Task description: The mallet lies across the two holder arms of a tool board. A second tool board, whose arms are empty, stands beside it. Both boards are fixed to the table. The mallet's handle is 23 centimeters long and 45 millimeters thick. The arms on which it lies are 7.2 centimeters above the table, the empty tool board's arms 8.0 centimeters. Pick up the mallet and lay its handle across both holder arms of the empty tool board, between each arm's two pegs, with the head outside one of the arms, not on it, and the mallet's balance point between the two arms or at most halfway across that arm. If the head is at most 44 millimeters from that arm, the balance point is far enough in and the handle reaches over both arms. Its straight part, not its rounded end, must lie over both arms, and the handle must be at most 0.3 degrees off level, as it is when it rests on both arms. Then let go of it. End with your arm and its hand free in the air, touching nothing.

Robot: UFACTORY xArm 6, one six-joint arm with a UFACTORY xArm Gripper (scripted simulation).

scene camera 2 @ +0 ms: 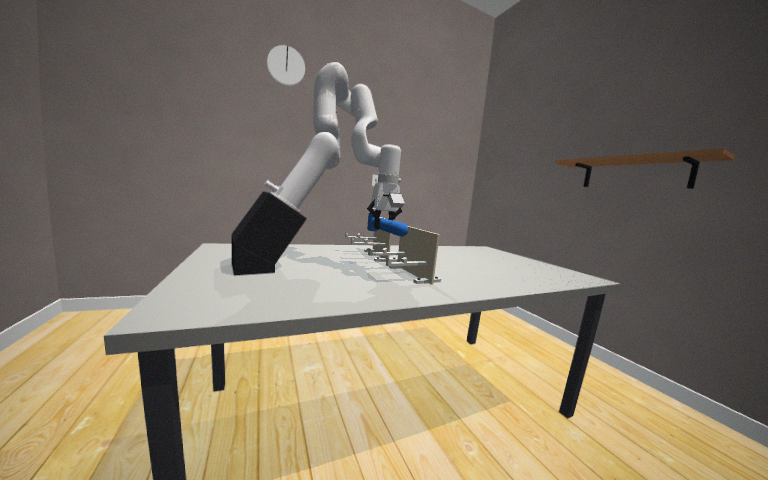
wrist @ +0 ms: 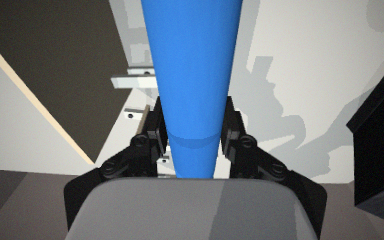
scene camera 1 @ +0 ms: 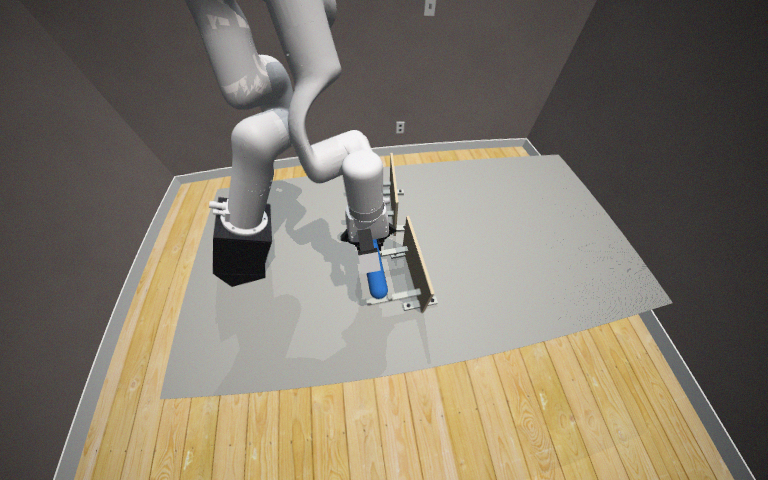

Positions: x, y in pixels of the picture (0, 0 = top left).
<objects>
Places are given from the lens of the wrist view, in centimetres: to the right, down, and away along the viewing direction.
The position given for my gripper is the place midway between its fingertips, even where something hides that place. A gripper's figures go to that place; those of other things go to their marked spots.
my gripper (wrist: 194, 108): 0, -1, 14
mallet (wrist: 192, 55): 0, -3, 6
tool board (wrist: 73, 68): -12, -5, 16
The marked spots on the tool board and the mallet are 16 cm apart.
</objects>
